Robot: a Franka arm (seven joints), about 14 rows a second.
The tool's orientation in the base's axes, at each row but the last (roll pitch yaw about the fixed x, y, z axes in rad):
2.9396 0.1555 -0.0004
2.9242 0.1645 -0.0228
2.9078 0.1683 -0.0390
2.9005 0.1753 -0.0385
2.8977 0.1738 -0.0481
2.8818 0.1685 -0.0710
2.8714 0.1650 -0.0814
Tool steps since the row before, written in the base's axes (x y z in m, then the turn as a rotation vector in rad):
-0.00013 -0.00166 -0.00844 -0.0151 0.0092 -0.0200
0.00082 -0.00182 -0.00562 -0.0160 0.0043 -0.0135
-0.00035 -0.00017 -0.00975 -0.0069 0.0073 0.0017
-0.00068 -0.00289 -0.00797 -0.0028 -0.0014 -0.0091
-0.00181 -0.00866 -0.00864 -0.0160 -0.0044 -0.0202
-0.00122 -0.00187 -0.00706 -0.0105 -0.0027 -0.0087
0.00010 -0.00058 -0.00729 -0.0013 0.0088 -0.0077
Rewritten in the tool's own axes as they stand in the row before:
0.00118 -0.00005 0.00852 -0.0118 -0.0134 0.0198
0.00177 0.00059 0.00566 -0.0137 -0.0073 0.0147
0.00129 -0.00206 0.00945 -0.0074 -0.0067 -0.0021
0.00083 0.00093 0.00841 -0.0011 -0.0008 0.0095
0.00012 0.00637 0.01060 -0.0120 -0.0005 0.0232
0.00012 0.00005 0.00740 -0.0087 0.0007 0.0108
0.00134 -0.00136 0.00706 -0.0007 -0.0105 0.0053

